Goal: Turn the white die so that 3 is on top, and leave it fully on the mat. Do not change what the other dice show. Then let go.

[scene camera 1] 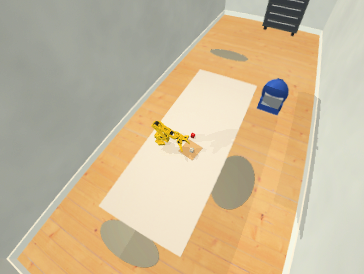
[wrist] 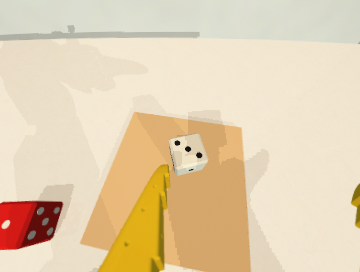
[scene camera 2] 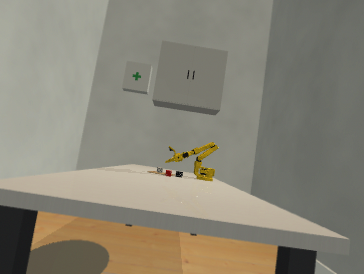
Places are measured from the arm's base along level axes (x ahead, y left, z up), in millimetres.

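Pixels of known places: end effector, tool point: [scene camera 1: 189,143] [wrist: 169,172] [scene camera 2: 165,162]; arm's base, origin of the base link: [scene camera 1: 164,141] [scene camera 2: 201,179].
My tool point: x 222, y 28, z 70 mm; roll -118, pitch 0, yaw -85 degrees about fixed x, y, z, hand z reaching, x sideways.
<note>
Ahead of a thing's pixels: the offset from my tool point to its top centre. Level surfaces: height alone.
The white die @(36 mm down, 28 mm ahead, 14 mm right) [scene camera 1: 192,150] [scene camera 2: 159,170] [wrist: 188,152] rests on the orange mat @(66 mm down, 13 mm ahead, 5 mm right) [scene camera 1: 198,148] [wrist: 210,220], inside its edges, near the far edge in the wrist view. Its top face shows three pips in a diagonal row. My gripper [scene camera 1: 185,143] [scene camera 2: 168,154] [wrist: 260,185] is open and empty, raised above the table. In the wrist view one notched jaw ends just left of the die's near corner, and the tip of the other jaw shows at the far right edge. Scene camera 2 shows the jaws above the dice.
A red die @(40 mm down, 26 mm back, 119 mm left) [scene camera 1: 193,135] [scene camera 2: 169,173] [wrist: 32,225] stands on the table @(70 mm down) [scene camera 1: 150,200] [scene camera 2: 125,192] [wrist: 300,100] beside the mat, left of it in the wrist view. A black die @(40 mm down, 86 mm back, 54 mm left) [scene camera 2: 179,174] stands between the red die and the arm's base in scene camera 2.
</note>
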